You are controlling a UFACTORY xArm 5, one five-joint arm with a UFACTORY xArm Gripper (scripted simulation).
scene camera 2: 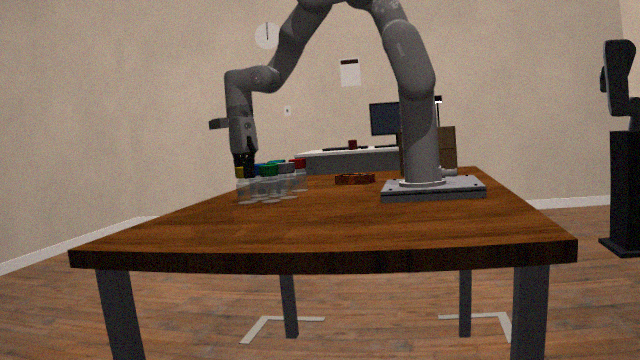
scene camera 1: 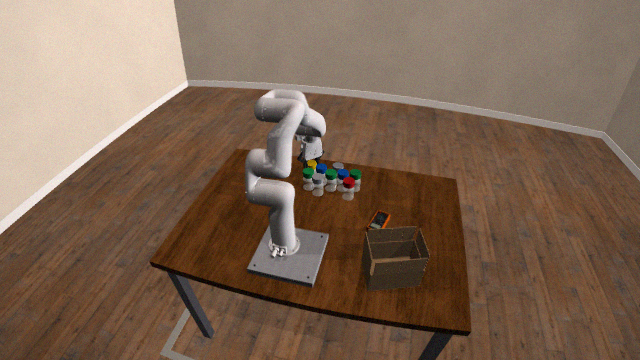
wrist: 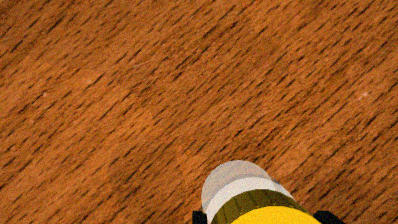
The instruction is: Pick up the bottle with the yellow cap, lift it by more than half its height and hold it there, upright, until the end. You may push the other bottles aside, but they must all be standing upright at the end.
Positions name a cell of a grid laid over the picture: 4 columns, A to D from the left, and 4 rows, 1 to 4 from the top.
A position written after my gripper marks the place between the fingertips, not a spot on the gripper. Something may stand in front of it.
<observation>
In view: my gripper (scene camera 2: B2), a cardboard box (scene camera 1: C4) and a green-capped bottle (scene camera 2: B3).
The cardboard box also shows in scene camera 2 (scene camera 2: C2). The wrist view misses the cardboard box: it is out of frame.
</observation>
